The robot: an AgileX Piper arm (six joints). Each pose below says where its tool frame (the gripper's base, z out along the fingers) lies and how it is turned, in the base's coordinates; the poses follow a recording.
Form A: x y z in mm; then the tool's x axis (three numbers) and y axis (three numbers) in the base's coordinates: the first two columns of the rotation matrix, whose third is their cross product.
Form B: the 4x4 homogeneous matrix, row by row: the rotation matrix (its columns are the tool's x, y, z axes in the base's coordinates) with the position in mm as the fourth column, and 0 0 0 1 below. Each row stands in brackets. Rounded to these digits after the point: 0 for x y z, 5 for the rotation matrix.
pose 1, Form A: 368 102 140 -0.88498 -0.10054 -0.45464 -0.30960 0.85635 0.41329
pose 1, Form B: [[-0.88498 -0.30960 0.34778 368], [-0.10054 0.85635 0.50651 102], [-0.45464 0.41329 -0.78898 140], [0 0 0 1]]
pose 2, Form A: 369 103 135 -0.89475 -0.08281 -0.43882 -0.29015 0.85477 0.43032
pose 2, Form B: [[-0.89475 -0.29015 0.33946 369], [-0.08281 0.85477 0.51235 103], [-0.43882 0.43032 -0.78883 135], [0 0 0 1]]
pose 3, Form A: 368 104 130 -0.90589 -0.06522 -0.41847 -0.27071 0.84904 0.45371
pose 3, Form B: [[-0.90589 -0.27071 0.32571 368], [-0.06522 0.84904 0.52430 104], [-0.41847 0.45371 -0.78679 130], [0 0 0 1]]
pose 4, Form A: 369 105 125 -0.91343 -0.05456 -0.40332 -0.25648 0.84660 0.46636
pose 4, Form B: [[-0.91343 -0.25648 0.31601 369], [-0.05456 0.84660 0.52943 105], [-0.40332 0.46636 -0.78730 125], [0 0 0 1]]
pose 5, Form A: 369 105 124 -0.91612 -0.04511 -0.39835 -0.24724 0.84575 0.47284
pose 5, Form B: [[-0.91612 -0.24724 0.31557 369], [-0.04511 0.84575 0.53167 105], [-0.39835 0.47284 -0.78596 124], [0 0 0 1]]
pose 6, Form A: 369 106 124 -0.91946 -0.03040 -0.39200 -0.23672 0.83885 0.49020
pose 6, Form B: [[-0.91946 -0.23672 0.31393 369], [-0.03040 0.83885 0.54351 106], [-0.39200 0.49020 -0.77849 124], [0 0 0 1]]
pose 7, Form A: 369 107 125 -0.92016 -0.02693 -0.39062 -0.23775 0.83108 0.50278
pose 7, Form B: [[-0.92016 -0.23775 0.31110 369], [-0.02693 0.83108 0.55551 107], [-0.39062 0.50278 -0.77113 125], [0 0 0 1]]
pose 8, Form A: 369 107 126 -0.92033 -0.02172 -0.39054 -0.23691 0.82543 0.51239
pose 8, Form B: [[-0.92033 -0.23691 0.31123 369], [-0.02172 0.82543 0.56409 107], [-0.39054 0.51239 -0.76481 126], [0 0 0 1]]
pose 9, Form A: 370 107 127 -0.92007 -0.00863 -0.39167 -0.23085 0.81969 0.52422
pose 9, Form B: [[-0.92007 -0.23085 0.31652 370], [-0.00863 0.81969 0.57274 107], [-0.39167 0.52422 -0.75616 127], [0 0 0 1]]
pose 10, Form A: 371 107 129 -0.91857 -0.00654 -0.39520 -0.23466 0.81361 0.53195
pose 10, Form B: [[-0.91857 -0.23466 0.31806 371], [-0.00654 0.81361 0.58137 107], [-0.39520 0.53195 -0.74889 129], [0 0 0 1]]
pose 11, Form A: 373 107 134 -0.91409 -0.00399 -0.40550 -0.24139 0.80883 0.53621
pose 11, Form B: [[-0.91409 -0.24139 0.32584 373], [-0.00399 0.80883 0.58803 107], [-0.40550 0.53621 -0.74031 134], [0 0 0 1]]
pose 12, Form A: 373 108 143 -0.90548 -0.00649 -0.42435 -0.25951 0.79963 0.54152
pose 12, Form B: [[-0.90548 -0.25951 0.33581 373], [-0.00649 0.79963 0.60046 108], [-0.42435 0.54152 -0.72573 143], [0 0 0 1]]
